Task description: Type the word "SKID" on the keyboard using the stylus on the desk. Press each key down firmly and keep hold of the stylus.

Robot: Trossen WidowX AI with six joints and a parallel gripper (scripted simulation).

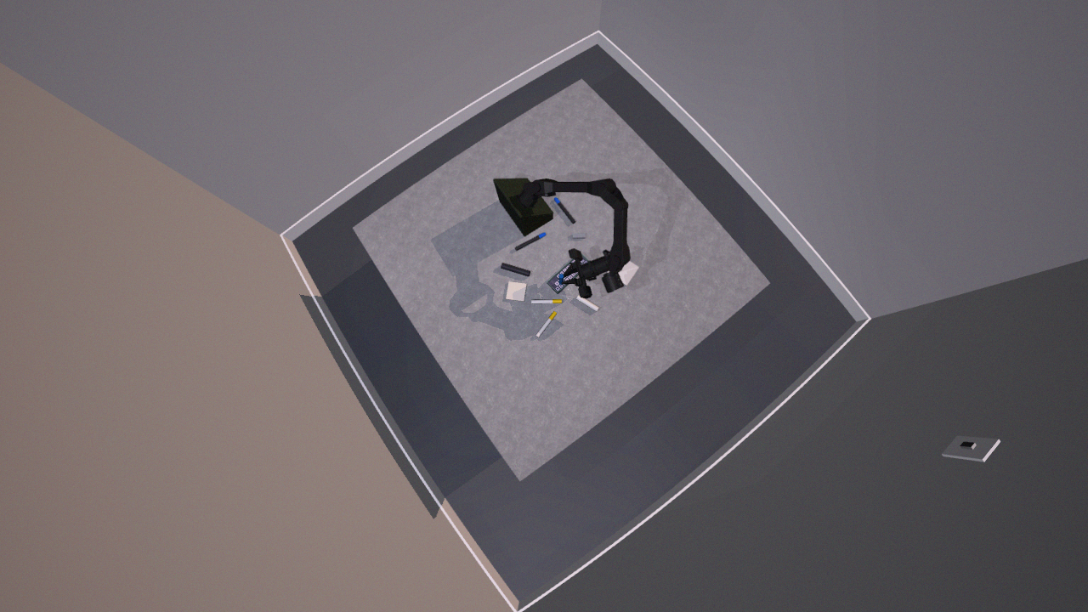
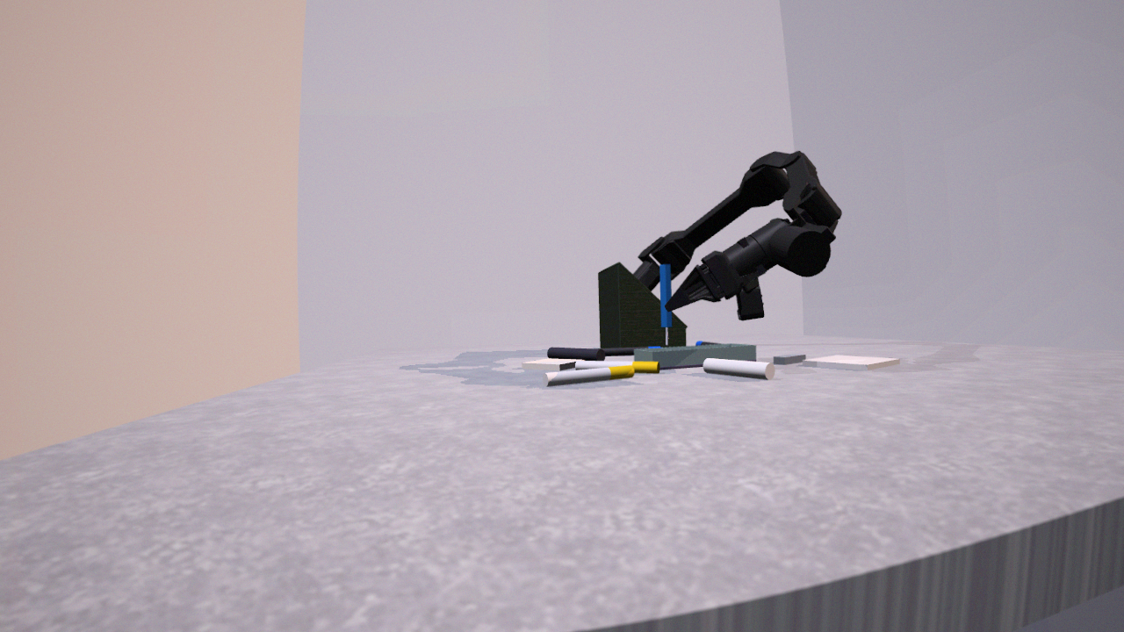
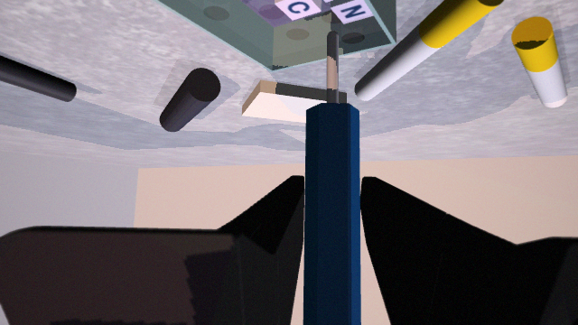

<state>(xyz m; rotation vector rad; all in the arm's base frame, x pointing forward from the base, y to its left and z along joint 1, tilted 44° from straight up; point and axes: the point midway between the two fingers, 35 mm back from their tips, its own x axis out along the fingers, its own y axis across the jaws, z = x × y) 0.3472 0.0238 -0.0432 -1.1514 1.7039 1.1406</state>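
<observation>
The white cylinder is 110 mm ahead of my gripper tip, 80 mm below it and 50 mm to the left of it. From my gripper tip the other things lie so: black cylinder (160 mm behind, 120 mm to the right, 80 mm below); small white square (160 mm to the right, 80 mm below, 80 mm behind); blue stylus (10 mm below).
</observation>
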